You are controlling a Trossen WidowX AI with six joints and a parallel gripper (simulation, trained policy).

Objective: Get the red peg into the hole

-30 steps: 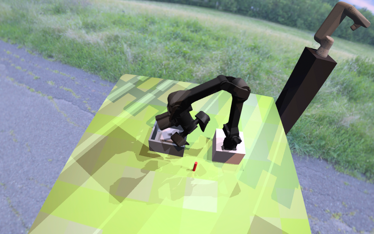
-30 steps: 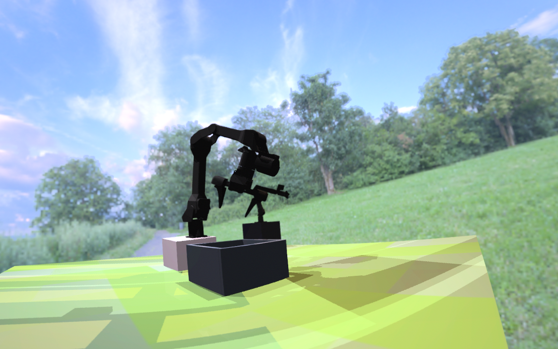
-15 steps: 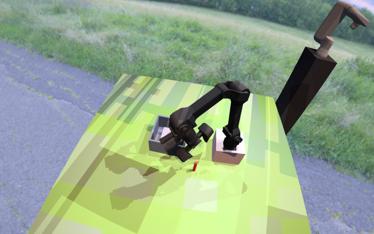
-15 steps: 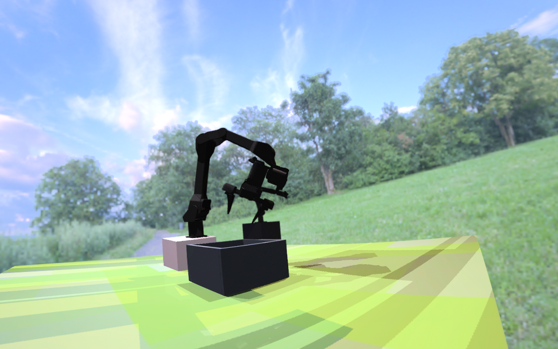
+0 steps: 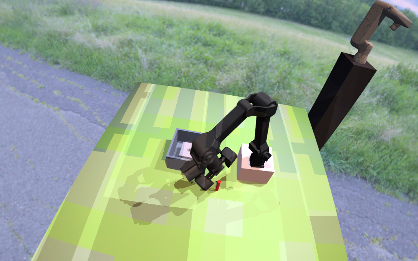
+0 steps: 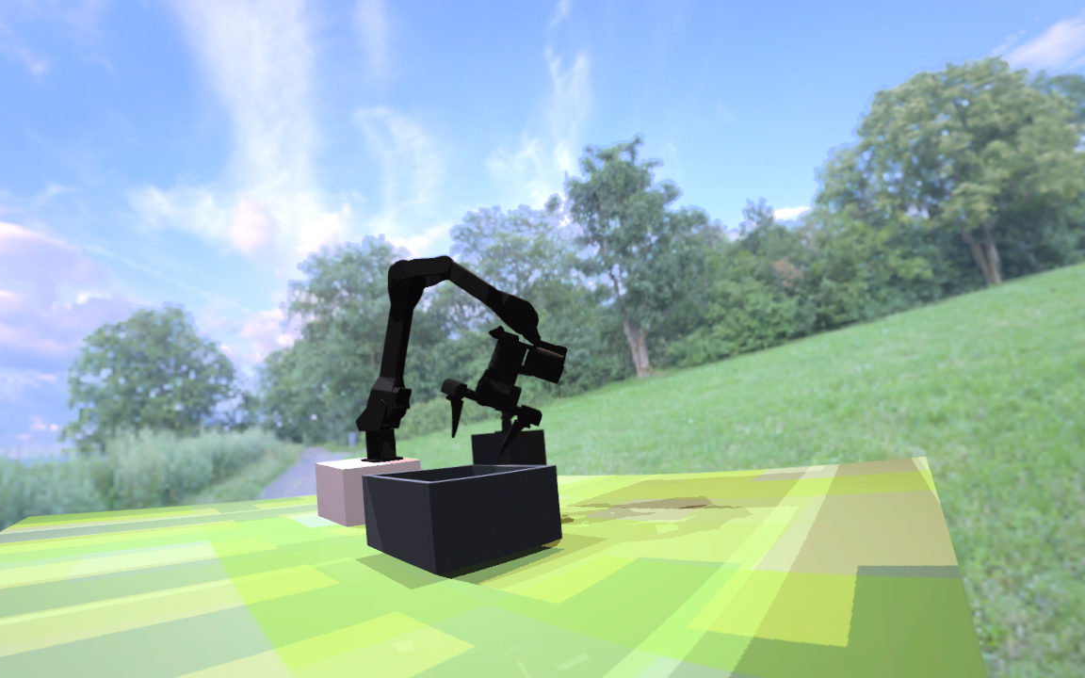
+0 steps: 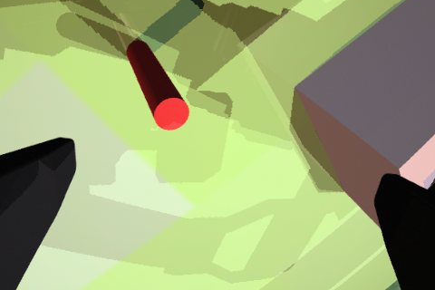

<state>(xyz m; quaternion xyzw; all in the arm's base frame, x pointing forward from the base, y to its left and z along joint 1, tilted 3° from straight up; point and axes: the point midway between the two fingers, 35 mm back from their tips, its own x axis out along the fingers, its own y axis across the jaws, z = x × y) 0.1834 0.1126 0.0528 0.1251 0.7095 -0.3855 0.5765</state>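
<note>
Right now my gripper tip is 90 mm above the red peg and 10 mm to the right of it. Round my gripper tip: grey box: 170 mm to the right, 150 mm ahead, 100 mm below.
</note>
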